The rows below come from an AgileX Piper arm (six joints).
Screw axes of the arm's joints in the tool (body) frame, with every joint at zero. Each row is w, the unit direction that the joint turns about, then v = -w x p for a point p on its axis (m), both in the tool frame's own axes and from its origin. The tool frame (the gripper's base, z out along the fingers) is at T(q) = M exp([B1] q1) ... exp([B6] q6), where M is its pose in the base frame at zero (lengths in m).
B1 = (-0.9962, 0, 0.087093, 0, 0.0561, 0)
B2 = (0, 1, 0, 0.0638, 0, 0.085)
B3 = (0, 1, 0, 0.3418, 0, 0.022)
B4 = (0, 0, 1, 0, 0, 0)
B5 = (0, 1, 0, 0.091, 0, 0)
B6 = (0, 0, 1, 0, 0, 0)
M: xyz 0.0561 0 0.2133 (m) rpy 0 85 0 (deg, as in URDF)
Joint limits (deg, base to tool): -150..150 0..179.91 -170..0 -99.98..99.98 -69.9..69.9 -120..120
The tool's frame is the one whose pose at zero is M.
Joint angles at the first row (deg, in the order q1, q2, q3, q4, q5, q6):
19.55 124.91 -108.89 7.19 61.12 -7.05
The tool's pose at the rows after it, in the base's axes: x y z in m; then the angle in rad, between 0 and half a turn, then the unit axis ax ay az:
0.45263, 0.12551, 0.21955, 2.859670, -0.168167, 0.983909, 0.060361
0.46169, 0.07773, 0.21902, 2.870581, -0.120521, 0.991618, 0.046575
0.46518, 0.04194, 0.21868, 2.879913, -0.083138, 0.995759, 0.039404
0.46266, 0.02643, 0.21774, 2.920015, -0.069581, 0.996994, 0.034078
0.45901, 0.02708, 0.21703, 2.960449, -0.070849, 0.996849, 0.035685
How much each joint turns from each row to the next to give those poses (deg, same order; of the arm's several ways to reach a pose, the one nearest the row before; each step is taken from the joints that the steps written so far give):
-5.10 0.00 0.00 -1.05 1.27 0.05
-5.82 0.00 0.00 -0.79 0.98 0.02
-4.37 0.00 0.00 -0.27 0.71 0.07
-1.81 0.00 0.00 -0.50 2.36 0.00
0.07 0.00 0.00 0.07 2.32 0.00

